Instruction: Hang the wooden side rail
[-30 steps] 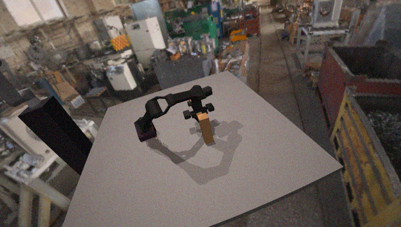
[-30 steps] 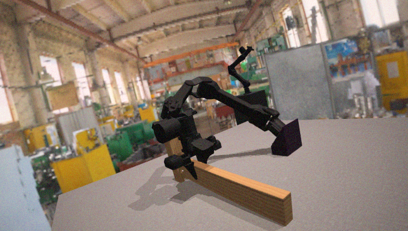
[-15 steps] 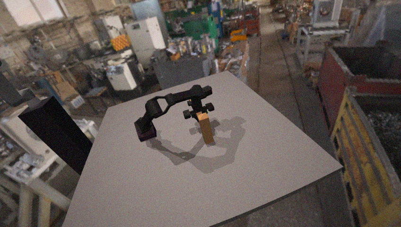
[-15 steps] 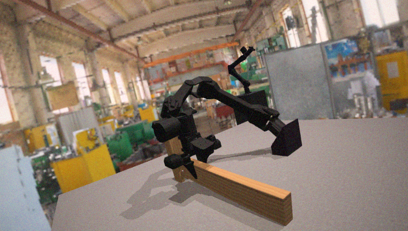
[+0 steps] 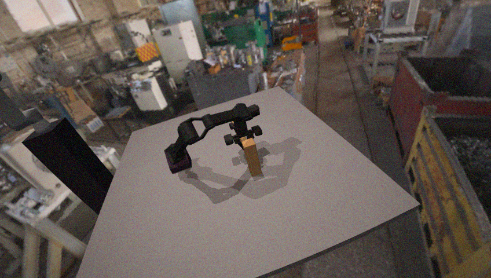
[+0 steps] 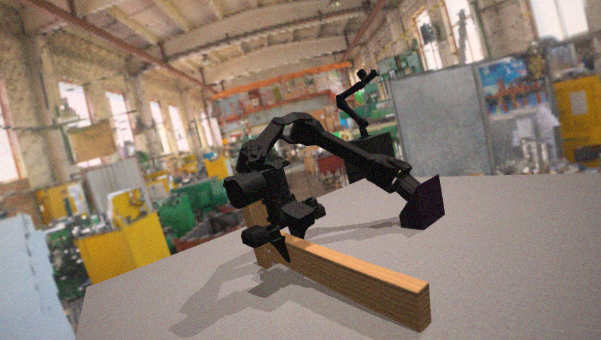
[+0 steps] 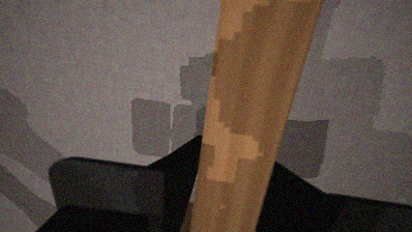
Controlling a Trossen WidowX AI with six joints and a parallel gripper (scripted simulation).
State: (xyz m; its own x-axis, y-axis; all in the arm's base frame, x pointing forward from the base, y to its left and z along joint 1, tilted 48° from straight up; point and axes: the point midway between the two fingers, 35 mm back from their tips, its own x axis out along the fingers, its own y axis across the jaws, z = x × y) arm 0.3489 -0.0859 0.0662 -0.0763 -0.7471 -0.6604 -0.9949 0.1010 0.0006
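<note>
My gripper tip is 14 cm to the left of the wooden headboard post, 5 cm below it and 1 cm past it.
</note>
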